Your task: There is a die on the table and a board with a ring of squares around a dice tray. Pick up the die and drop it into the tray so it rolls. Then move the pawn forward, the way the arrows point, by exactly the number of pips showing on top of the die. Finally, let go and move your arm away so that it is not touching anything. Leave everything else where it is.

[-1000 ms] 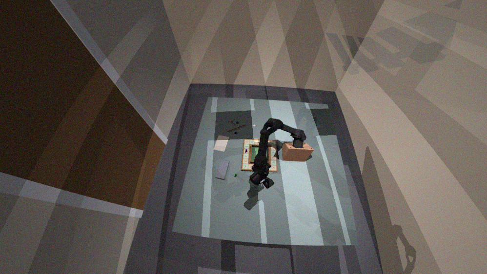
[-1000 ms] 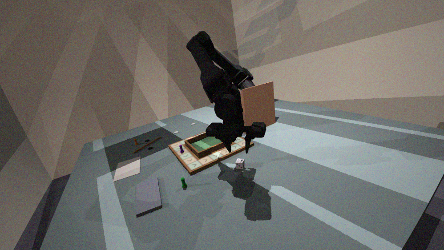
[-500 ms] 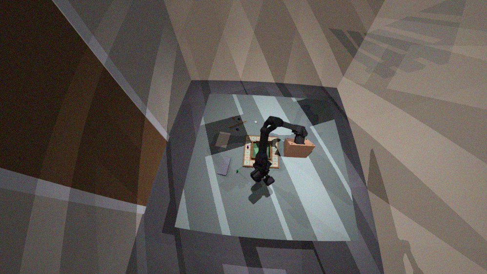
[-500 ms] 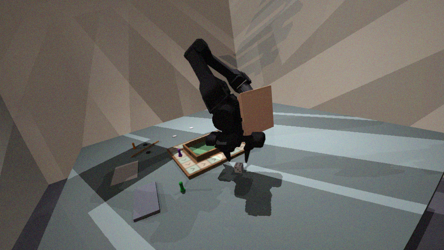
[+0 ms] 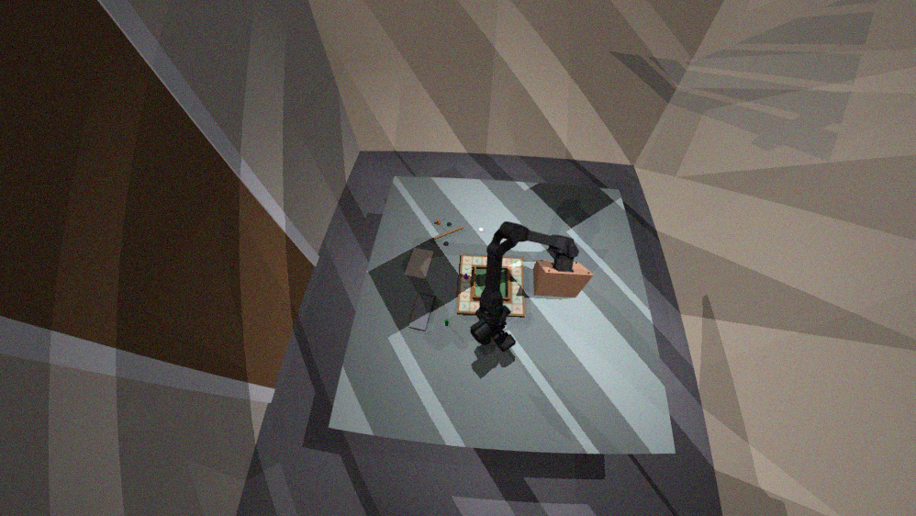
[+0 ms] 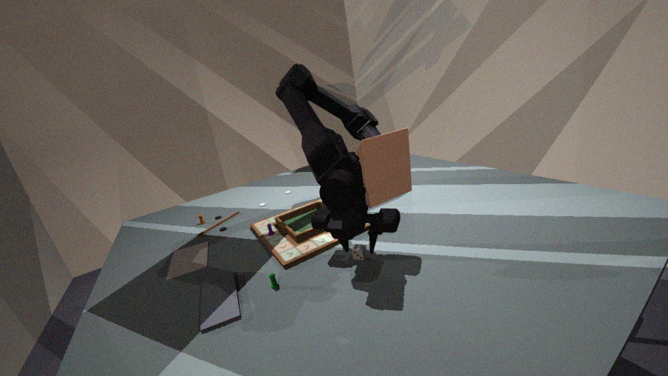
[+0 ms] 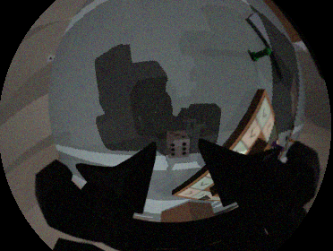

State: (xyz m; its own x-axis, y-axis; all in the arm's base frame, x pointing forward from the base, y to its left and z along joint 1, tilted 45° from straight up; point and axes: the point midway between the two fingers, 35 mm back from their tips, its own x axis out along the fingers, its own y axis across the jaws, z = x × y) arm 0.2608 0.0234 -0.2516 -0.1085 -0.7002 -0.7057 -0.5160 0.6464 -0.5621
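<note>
My gripper tip is now right at the white die. The rest, counted from my gripper tip: green pawn (19 cm ahead, 6 cm to the right); then purple pawn (26 cm to the right, 10 cm ahead, 2 cm above); then grey card (30 cm ahead, 10 cm to the right, 1 cm below).
</note>
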